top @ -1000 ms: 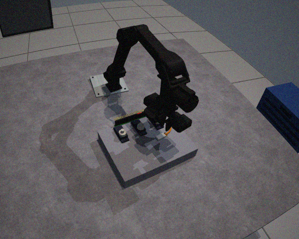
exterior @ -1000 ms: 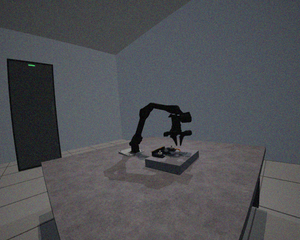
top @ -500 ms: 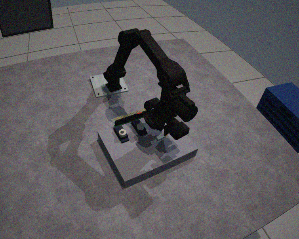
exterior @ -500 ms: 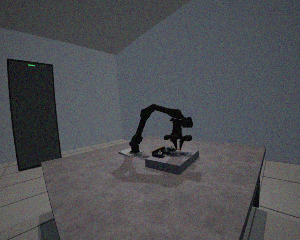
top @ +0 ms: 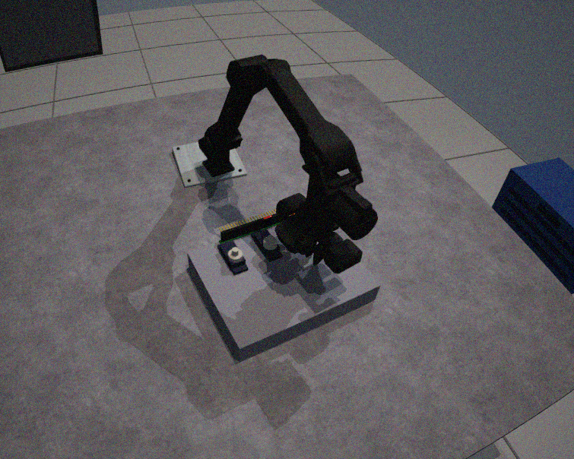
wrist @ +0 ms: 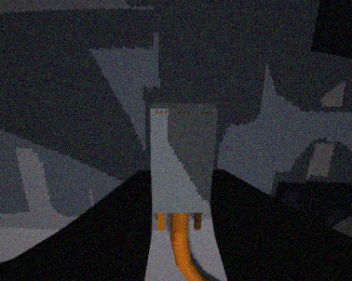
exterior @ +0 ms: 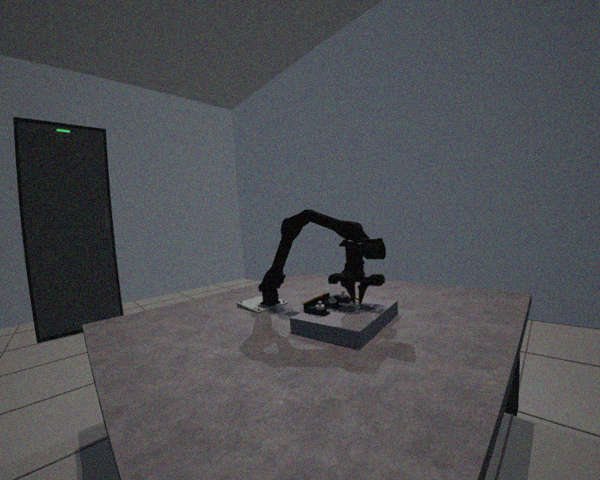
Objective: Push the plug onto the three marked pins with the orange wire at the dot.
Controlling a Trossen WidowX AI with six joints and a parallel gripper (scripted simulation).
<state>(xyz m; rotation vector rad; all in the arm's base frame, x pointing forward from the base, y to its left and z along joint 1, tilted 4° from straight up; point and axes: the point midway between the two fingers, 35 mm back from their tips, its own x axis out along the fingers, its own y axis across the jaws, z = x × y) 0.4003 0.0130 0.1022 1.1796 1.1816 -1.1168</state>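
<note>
My gripper tip is now 130 mm past the red band, 30 mm to the left of it and 20 mm below it. From my gripper tip the other things lie so: pale dot (130 mm behind, 20 mm to the right, 20 mm above); then grey holder block (30 mm ahead, 60 mm to the right, 30 mm below); then pin row (130 mm behind, 60 mm to the right, 10 mm above).
</note>
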